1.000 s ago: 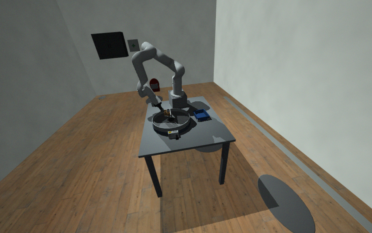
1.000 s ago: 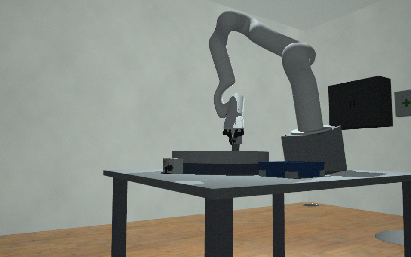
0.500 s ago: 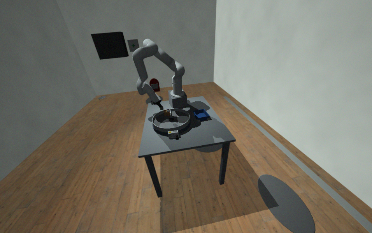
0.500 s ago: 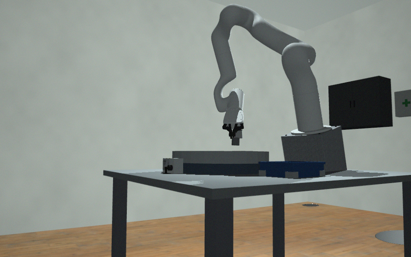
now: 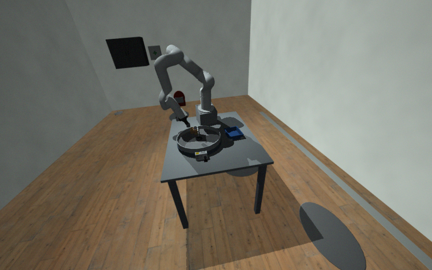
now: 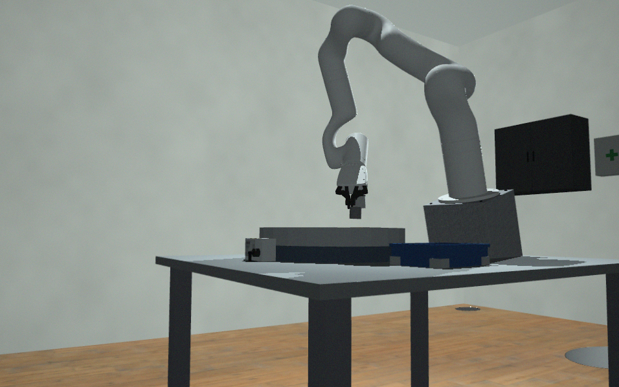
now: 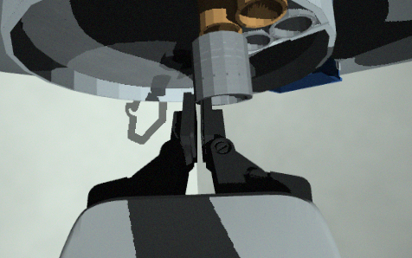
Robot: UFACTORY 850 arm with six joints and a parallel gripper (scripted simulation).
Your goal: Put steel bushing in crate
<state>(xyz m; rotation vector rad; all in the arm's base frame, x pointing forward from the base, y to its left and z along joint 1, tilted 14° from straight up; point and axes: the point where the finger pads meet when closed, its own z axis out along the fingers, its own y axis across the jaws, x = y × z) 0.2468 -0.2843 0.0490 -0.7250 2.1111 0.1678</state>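
The blue crate is 44 cm to the left of my hand, 17 cm ahead of it and 15 cm below it. Also, from my hand: round turning table 16 cm ahead, 12 cm below, 8 cm to the left.
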